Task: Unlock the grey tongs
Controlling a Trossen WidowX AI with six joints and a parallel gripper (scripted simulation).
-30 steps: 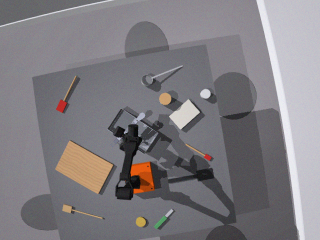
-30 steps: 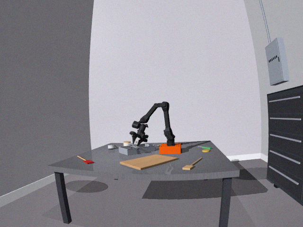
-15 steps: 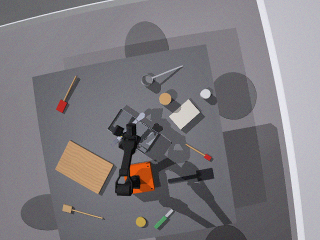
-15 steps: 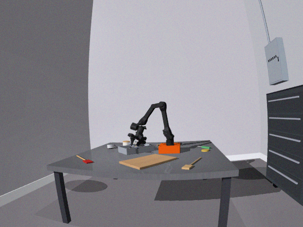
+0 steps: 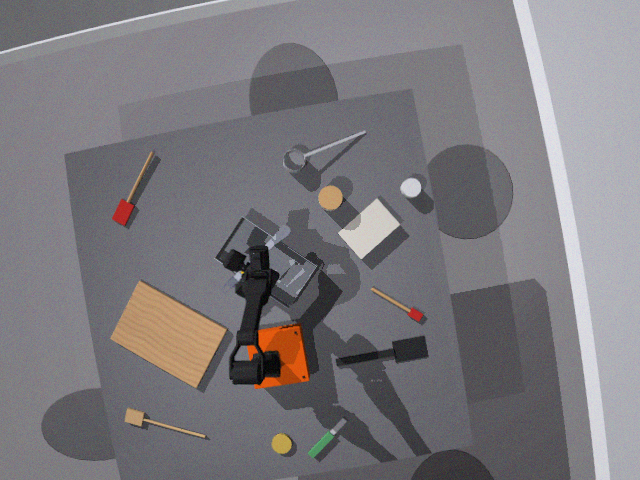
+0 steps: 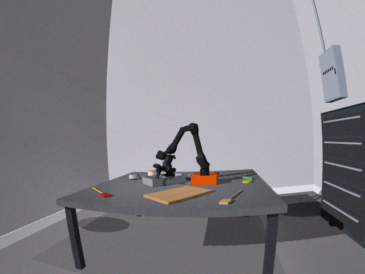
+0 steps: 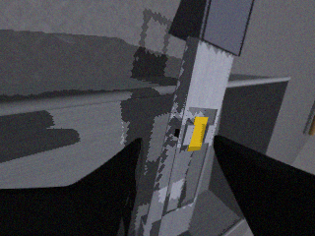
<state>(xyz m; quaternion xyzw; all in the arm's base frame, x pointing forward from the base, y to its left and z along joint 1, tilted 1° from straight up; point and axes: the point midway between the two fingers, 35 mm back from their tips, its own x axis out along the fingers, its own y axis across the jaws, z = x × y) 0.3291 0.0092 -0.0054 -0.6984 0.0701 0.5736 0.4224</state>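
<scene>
Right now the roasting tin is 70 mm to the right of my gripper tip, 10 mm below it and 10 mm behind it. Round my gripper tip: white block: 440 mm to the right, 30 mm ahead, 20 mm below; then yellow lock piece: 30 mm behind, 30 mm above, 10 mm to the left; then wooden board: 330 mm to the left, 200 mm behind, 30 mm below.
</scene>
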